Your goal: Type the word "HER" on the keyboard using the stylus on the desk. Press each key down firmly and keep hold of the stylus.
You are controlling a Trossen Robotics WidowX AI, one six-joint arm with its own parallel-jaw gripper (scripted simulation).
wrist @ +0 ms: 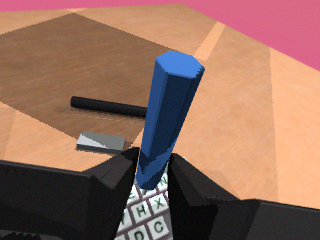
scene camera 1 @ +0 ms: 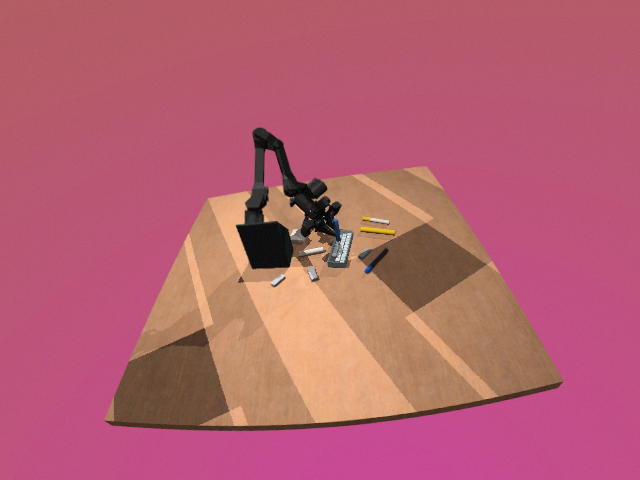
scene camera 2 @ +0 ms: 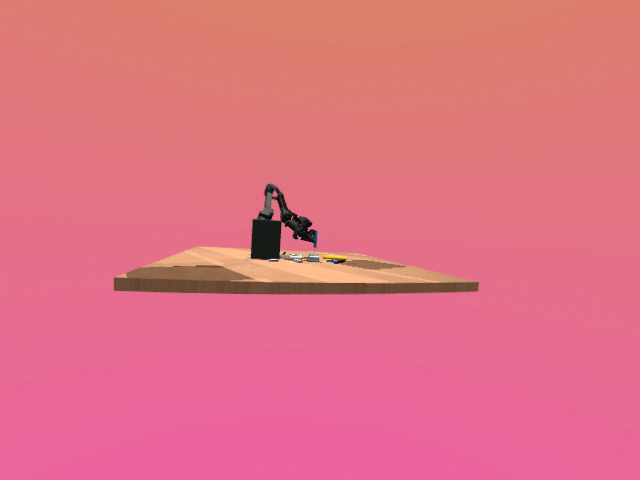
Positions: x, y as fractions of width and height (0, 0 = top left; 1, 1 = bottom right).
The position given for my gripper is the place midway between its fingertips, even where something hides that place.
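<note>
My gripper (scene camera 1: 0.53, 0.49), (wrist: 0.48, 0.66). Blue stylus (wrist: 0.55, 0.32). Grey block (wrist: 0.29, 0.59).
</note>
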